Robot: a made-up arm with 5 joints.
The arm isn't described. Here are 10 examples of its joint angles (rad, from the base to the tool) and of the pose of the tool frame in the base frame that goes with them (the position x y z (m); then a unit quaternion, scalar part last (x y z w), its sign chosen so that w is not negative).
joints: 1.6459 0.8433 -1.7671 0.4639 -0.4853
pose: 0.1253 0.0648 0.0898 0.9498 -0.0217 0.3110 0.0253
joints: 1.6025 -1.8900 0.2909 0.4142 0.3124
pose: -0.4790 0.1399 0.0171 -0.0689 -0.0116 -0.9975 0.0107
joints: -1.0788 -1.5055 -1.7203 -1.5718 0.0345
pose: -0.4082 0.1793 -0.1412 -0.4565 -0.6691 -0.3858 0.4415
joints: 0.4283 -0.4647 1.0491 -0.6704 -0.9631
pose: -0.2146 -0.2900 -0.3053 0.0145 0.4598 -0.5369 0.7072
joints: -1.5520 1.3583 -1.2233 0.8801 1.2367
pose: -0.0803 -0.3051 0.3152 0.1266 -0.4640 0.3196 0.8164
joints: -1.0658 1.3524 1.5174 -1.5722 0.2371
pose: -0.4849 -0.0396 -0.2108 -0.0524 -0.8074 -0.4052 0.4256
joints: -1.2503 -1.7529 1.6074 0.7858 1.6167
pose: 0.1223 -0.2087 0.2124 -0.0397 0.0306 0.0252 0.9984
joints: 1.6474 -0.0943 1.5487 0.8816 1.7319
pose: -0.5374 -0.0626 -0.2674 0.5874 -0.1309 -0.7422 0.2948
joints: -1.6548 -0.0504 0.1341 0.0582 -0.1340
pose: -0.2501 -0.1205 -0.5228 -0.0343 0.8658 0.2631 0.4242
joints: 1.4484 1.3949 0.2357 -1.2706 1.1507
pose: 0.0149 0.2578 0.1546 -0.3219 -0.2073 -0.9031 0.1946
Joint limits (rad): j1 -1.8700..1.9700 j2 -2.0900..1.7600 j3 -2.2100..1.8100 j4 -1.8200..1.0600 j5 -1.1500..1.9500
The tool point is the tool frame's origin. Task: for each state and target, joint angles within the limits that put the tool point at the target. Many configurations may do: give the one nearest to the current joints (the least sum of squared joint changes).
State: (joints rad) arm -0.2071 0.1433 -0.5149 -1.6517 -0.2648
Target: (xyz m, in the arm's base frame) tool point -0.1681 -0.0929 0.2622
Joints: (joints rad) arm -0.4515 0.7509 -0.8559 -1.8149 0.0623
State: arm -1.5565 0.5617 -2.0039 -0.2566 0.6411
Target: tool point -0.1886 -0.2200 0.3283
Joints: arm -1.8252 0.4570 -1.6387 -0.0568 0.5825
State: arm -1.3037 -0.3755 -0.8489 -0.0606 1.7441
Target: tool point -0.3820 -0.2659 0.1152
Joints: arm -1.8690 -0.1961 -0.8804 -0.4777 1.9500
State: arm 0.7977 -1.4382 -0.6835 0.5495 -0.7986
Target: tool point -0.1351 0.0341 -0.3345
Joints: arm 0.6942 -0.6857 -1.1914 0.7392 -1.0030
